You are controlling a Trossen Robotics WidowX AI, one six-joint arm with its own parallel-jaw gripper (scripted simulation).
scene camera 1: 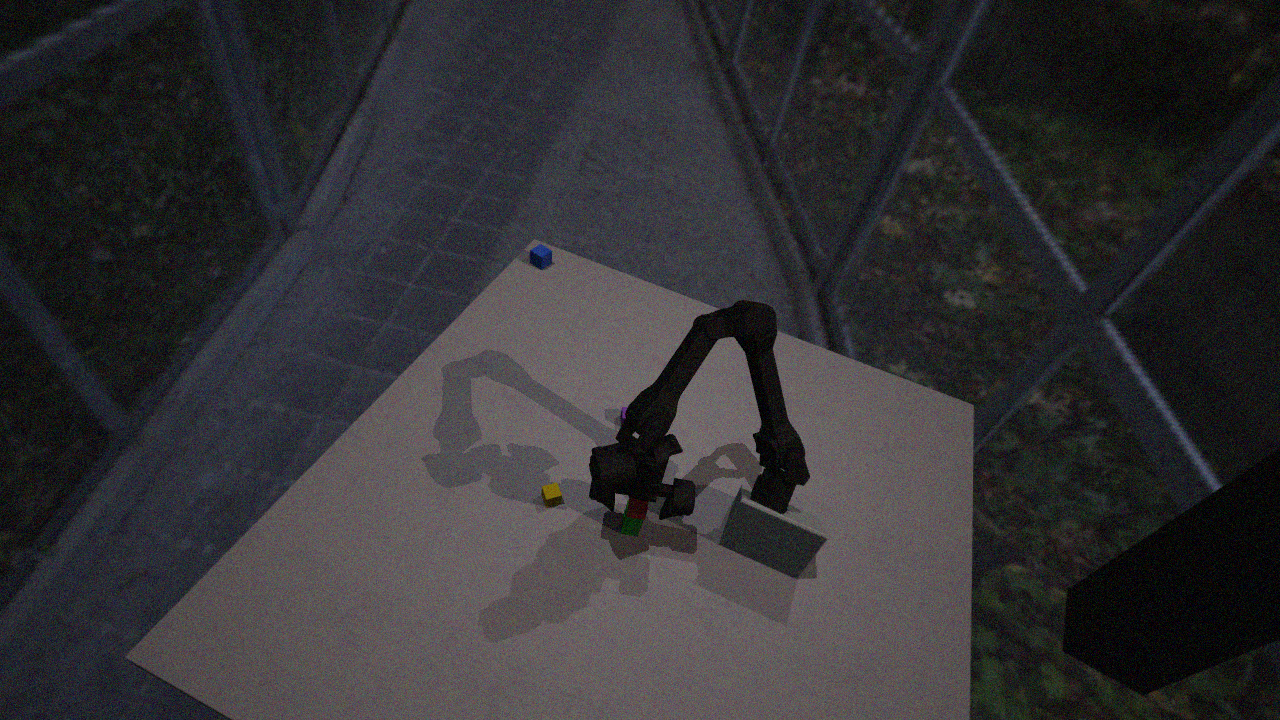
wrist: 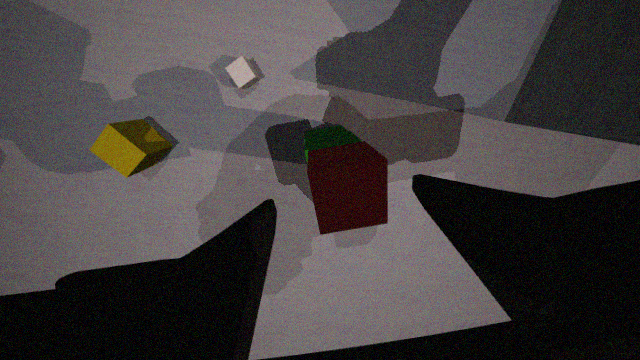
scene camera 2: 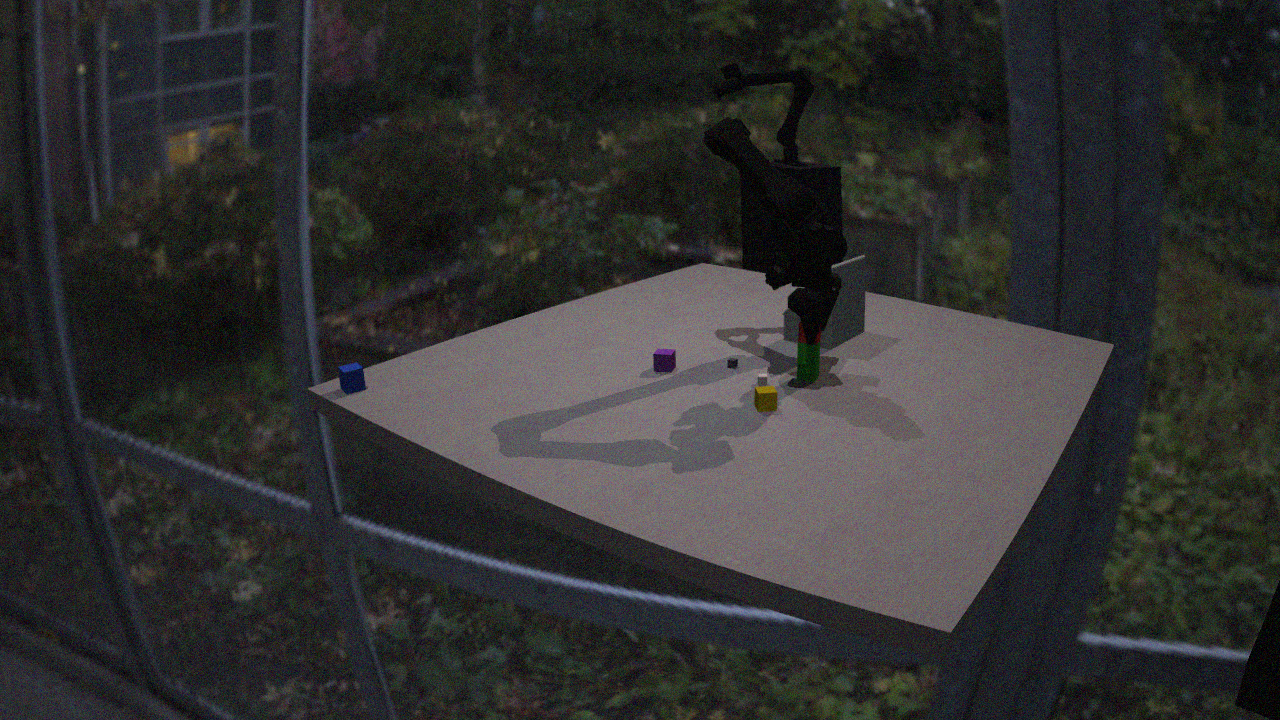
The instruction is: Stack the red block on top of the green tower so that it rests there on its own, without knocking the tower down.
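My gripper (scene camera 2: 815, 337) (scene camera 1: 636, 513) (wrist: 343, 193) is visible, open and holding nothing. A yellow cube (wrist: 131, 146) is visible too.
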